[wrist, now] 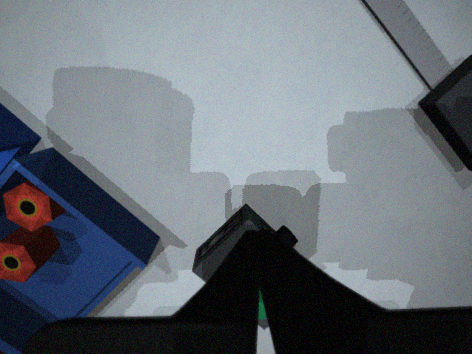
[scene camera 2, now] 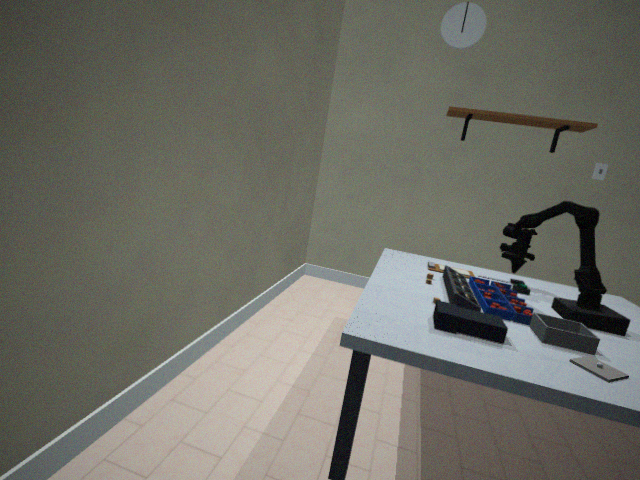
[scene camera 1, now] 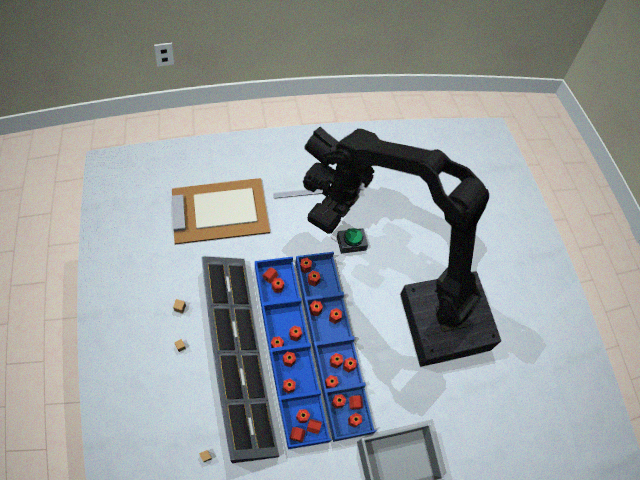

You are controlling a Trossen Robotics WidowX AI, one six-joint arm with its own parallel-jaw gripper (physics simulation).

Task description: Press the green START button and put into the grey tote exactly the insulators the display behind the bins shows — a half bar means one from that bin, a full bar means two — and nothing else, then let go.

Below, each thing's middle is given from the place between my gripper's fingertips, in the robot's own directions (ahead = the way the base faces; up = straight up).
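I begin with the grey tote (scene camera 1: 413, 446), which is 570 mm to the left of my hand, 50 mm behind it and 50 mm below it. The dark box (scene camera 2: 447, 317) is 700 mm to the left of my hand, and it is 260 mm ahead of it and 50 mm below it. With the grey caliper (wrist: 440, 105) I find 140 mm to the right of my hand, 10 mm ahead of it, 70 mm below it. Then there is the green START button (wrist: 209, 256), 60 mm below my hand, 40 mm behind it and 30 mm to the left of it.
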